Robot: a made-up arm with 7 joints. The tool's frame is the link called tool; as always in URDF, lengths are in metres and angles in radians.
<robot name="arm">
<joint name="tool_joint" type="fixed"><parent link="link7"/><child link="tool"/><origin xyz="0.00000 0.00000 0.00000" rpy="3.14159 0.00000 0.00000"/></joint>
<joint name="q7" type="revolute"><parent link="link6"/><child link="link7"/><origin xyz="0.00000 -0.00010 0.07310"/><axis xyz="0 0 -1"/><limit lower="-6.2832" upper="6.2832" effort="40" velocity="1.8"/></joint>
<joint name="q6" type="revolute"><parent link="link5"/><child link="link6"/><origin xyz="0.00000 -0.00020 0.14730"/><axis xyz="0 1 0"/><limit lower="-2.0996" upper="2.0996" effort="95" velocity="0.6"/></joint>
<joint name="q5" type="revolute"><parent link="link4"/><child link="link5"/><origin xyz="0.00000 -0.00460 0.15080"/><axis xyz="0 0 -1"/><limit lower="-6.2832" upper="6.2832" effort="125" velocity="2.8"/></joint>
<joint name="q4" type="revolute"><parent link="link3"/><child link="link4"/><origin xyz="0.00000 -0.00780 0.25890"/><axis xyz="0 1 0"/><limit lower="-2.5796" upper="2.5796" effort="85" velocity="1.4"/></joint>
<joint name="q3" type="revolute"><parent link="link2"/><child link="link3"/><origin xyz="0.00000 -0.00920 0.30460"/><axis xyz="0 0 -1"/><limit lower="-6.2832" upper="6.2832" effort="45" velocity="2.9"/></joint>
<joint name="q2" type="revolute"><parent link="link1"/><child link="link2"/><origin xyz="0.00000 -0.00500 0.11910"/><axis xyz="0 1 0"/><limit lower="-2.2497" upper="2.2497" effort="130" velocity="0.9"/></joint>
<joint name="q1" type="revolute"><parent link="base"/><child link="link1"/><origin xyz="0.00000 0.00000 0.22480"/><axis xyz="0 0 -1"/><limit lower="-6.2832" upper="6.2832" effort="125" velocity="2"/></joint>
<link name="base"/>
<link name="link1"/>
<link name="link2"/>
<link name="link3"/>
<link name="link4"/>
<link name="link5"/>
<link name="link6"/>
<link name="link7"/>
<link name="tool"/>
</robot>
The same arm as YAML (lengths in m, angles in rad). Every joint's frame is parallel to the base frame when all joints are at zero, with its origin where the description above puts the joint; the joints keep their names.
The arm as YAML. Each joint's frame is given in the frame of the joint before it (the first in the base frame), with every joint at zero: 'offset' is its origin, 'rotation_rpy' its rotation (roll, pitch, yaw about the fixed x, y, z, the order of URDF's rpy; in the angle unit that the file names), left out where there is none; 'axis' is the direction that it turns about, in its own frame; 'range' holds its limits. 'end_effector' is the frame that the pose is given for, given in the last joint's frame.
length_unit: m
angle_unit: rad
chain:
  - id: q1
    offset: [0.0, 0.0, 0.2248]
    axis: "-z"
    range: [-6.2832, 6.2832]
  - id: q2
    offset: [0.0, -0.005, 0.1191]
    axis: "+y"
    range: [-2.2497, 2.2497]
  - id: q3
    offset: [0.0, -0.0092, 0.3046]
    axis: "-z"
    range: [-6.2832, 6.2832]
  - id: q4
    offset: [0.0, -0.0078, 0.2589]
    axis: "+y"
    range: [-2.5796, 2.5796]
  - id: q5
    offset: [0.0, -0.0046, 0.1508]
    axis: "-z"
    range: [-6.2832, 6.2832]
  - id: q6
    offset: [0.0, -0.0002, 0.1473]
    axis: "+y"
    range: [-2.0996, 2.0996]
  - id: q7
    offset: [0.0, -0.0001, 0.0731]
    axis: "-z"
    range: [-6.2832, 6.2832]
end_effector:
  offset: [0.0, 0.0, 0.0]
  rotation_rpy: [3.1416, 0.0, 0.0]

